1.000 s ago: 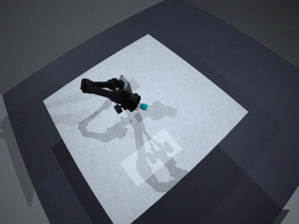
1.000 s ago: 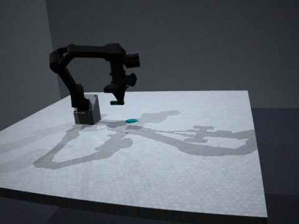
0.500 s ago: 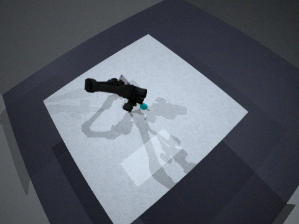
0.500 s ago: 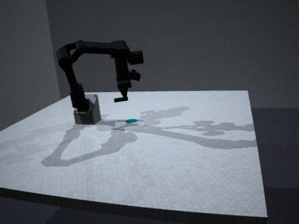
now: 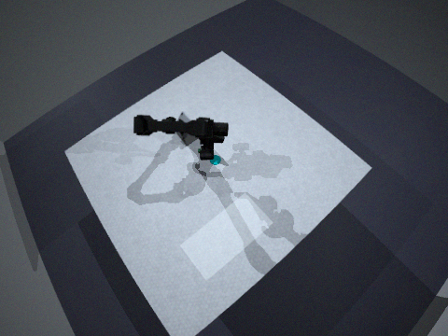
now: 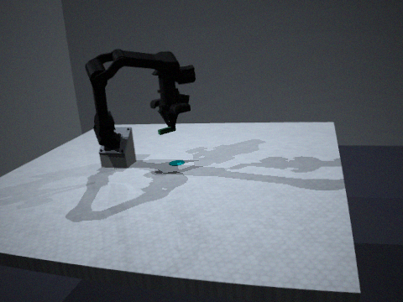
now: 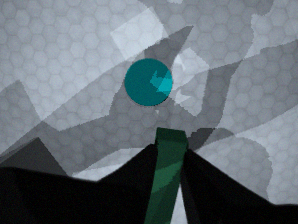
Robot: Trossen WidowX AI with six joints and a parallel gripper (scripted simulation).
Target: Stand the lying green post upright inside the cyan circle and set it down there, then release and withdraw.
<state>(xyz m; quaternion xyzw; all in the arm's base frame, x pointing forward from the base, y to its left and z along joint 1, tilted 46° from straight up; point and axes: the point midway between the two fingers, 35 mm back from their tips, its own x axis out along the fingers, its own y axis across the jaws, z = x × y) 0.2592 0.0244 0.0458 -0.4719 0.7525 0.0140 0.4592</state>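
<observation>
My gripper tip is 14 cm above the cyan circle and 3 cm to the right of it. From my gripper tip the other things lie so: green post: 2 cm to the right, 1 cm behind.
</observation>
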